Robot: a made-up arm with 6 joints. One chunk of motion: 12 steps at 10 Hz.
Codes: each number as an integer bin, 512 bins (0 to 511) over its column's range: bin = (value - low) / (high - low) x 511, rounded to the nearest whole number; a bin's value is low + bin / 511 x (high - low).
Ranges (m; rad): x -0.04..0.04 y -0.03..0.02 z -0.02..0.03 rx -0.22..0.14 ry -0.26..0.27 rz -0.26..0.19
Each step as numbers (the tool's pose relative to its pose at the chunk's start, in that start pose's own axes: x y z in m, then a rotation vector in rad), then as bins.
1 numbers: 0.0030 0.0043 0.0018 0.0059 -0.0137 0.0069
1 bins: 275 351 223 321 237 303
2 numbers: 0.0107 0.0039 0.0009 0.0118 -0.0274 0.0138
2 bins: 324 346 214 329 224 311
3 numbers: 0.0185 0.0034 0.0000 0.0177 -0.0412 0.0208
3 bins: 374 341 204 337 211 319
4 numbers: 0.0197 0.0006 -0.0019 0.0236 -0.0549 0.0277
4 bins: 381 313 185 346 198 327
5 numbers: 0.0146 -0.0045 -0.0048 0.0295 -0.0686 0.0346
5 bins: 349 261 155 354 185 335
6 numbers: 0.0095 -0.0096 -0.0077 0.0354 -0.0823 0.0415
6 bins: 316 208 126 363 171 342
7 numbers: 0.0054 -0.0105 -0.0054 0.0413 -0.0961 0.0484
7 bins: 290 199 149 371 158 350
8 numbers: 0.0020 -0.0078 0.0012 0.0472 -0.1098 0.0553
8 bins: 268 227 217 379 145 358
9 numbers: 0.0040 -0.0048 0.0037 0.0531 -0.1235 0.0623
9 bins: 281 258 242 388 132 366
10 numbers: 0.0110 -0.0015 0.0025 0.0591 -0.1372 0.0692
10 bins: 326 291 230 396 118 374
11 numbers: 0.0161 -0.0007 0.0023 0.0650 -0.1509 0.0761
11 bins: 358 299 228 405 105 382
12 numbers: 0.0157 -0.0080 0.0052 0.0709 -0.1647 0.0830
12 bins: 356 225 258 413 92 389
